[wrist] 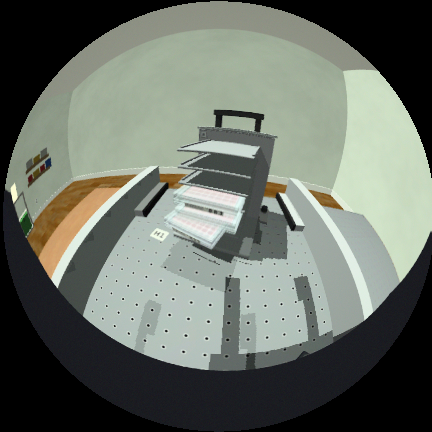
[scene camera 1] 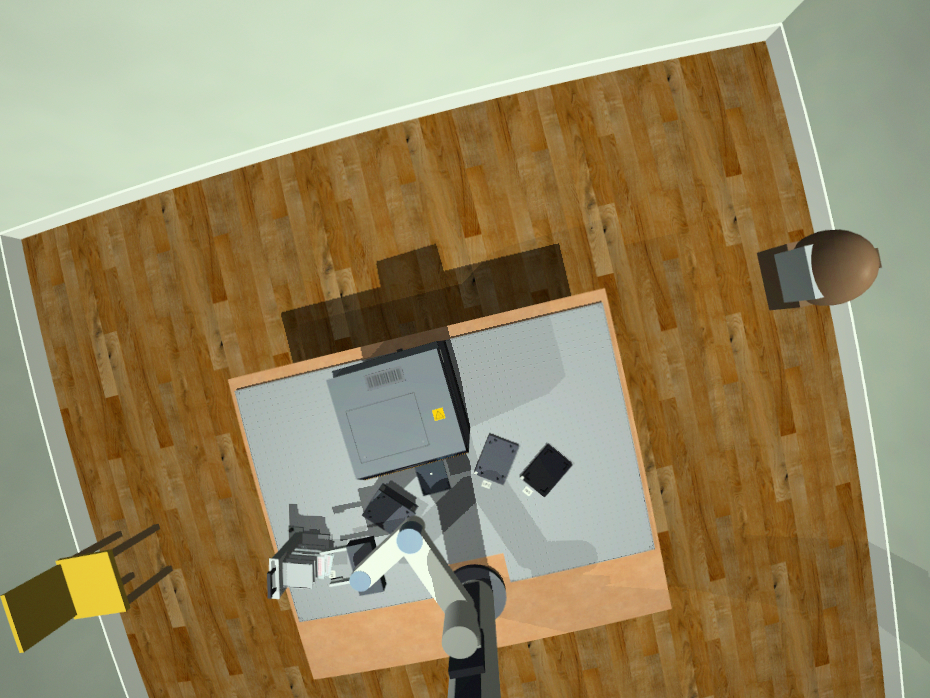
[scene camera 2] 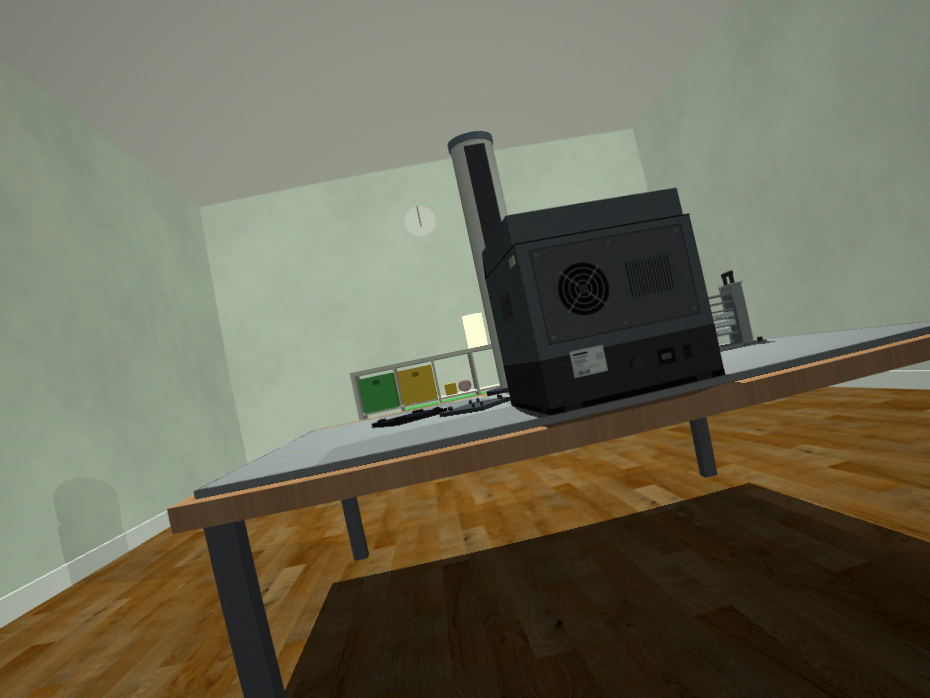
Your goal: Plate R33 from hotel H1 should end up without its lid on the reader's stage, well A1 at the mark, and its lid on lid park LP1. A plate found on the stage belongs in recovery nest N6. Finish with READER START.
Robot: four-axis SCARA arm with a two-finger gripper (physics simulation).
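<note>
Hotel H1 stands at the bench's left edge in the overhead view. In the wrist view its upper shelves are bare, and clear plates with pinkish wells lie lower down: an upper plate, a middle plate with a dark code, and a lower plate. The codes are too small to read. My gripper is open and empty, its fingers pointing at the hotel, apart from the plates. The reader is at the back; a dark block, possibly its stage, is at its front.
A grey nest-like base and a black one lie right of the reader, their tags unreadable. A dark device lies between reader and arm. The H1 tag is before the hotel. The arm's column stands behind the reader.
</note>
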